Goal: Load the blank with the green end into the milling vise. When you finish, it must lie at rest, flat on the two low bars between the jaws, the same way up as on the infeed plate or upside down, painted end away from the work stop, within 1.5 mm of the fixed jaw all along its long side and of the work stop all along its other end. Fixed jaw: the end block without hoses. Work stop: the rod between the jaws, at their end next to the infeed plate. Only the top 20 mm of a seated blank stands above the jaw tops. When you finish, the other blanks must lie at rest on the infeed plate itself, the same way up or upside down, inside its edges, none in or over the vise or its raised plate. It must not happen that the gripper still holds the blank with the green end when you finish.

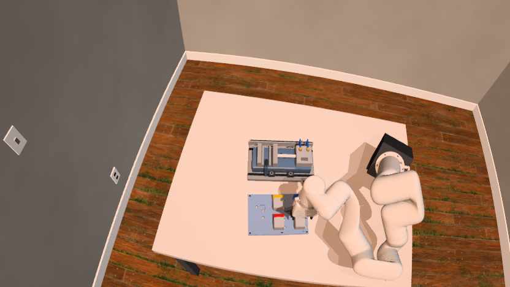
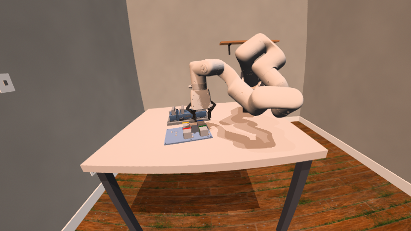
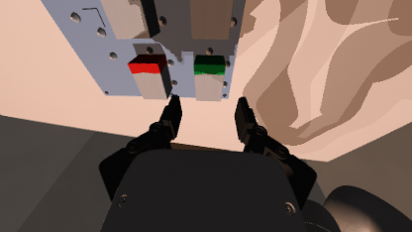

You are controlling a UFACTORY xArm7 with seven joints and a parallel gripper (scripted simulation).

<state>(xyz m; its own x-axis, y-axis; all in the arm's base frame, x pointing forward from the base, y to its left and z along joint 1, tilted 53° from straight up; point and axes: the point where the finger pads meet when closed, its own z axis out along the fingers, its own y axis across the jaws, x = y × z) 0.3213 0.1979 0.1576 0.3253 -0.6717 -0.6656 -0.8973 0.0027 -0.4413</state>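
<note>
Now: hand 8 cm above the green-ended blank. From my hand the other things lie so: blue-ended blank 8 cm to the right, 8 cm below, 3 cm ahead; yellow-ended blank 11 cm ahead, 8 cm below, 5 cm to the right; red-ended blank 8 cm below, 8 cm ahead, 3 cm to the left.
</note>
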